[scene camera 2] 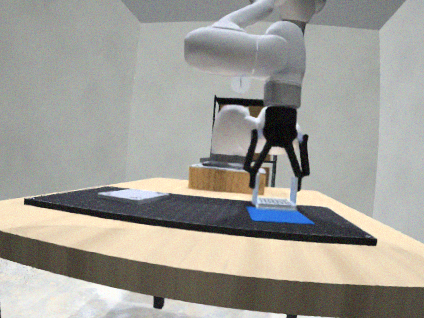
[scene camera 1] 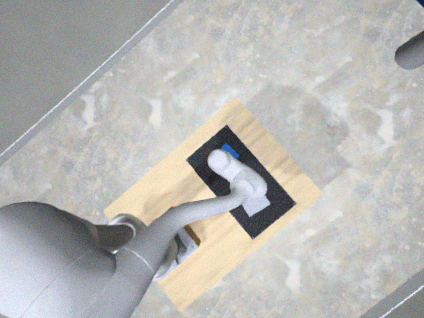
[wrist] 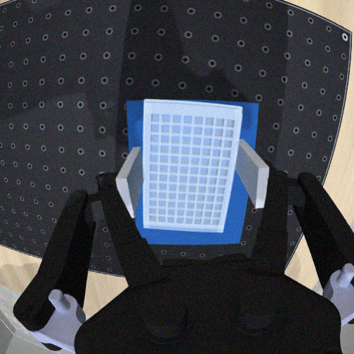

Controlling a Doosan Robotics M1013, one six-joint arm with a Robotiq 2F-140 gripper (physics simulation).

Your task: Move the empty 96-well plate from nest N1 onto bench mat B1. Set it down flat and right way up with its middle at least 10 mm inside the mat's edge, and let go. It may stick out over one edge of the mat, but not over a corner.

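Seen in the pictures: gripper, fingertip midpoint: (scene camera 2: 273, 205); arm's base, link origin: (scene camera 2: 227, 167).
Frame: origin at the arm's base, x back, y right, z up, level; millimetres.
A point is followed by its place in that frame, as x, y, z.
The white 96-well plate (scene camera 2: 276, 204) @(-618, -298, -54) (wrist: 190, 170) is right way up and looks level, its grid of wells facing up. My gripper (scene camera 2: 275, 191) (wrist: 189, 157) is shut on its two long sides. The plate is low over the blue bench mat B1 (scene camera 1: 229, 150) @(-635, -324, -82) (scene camera 2: 282, 216) @(-597, -311, -82) (wrist: 232, 237), and blue shows around it in the wrist view. Whether it touches the mat I cannot tell. In scene camera 1 the arm hides the plate and part of the mat. A flat light-grey block, apparently nest N1 (scene camera 1: 256, 205) @(-606, 79, -72) (scene camera 2: 134, 194) @(-624, 51, -73), bears no visible plate.
The mat and grey block are on a black perforated board (scene camera 1: 280, 200) @(-759, 129, -85) (scene camera 2: 200, 215) @(-691, -157, -84) (wrist: 65, 135) on the wooden table (scene camera 1: 305, 192) @(-927, 164, -97) (scene camera 2: 150, 245) @(-883, -160, -97). A wooden box (scene camera 2: 220, 177) @(-137, -15, -40) stands behind the board, near the arm's base. A dark-framed rack (scene camera 2: 214, 125) stands further back.
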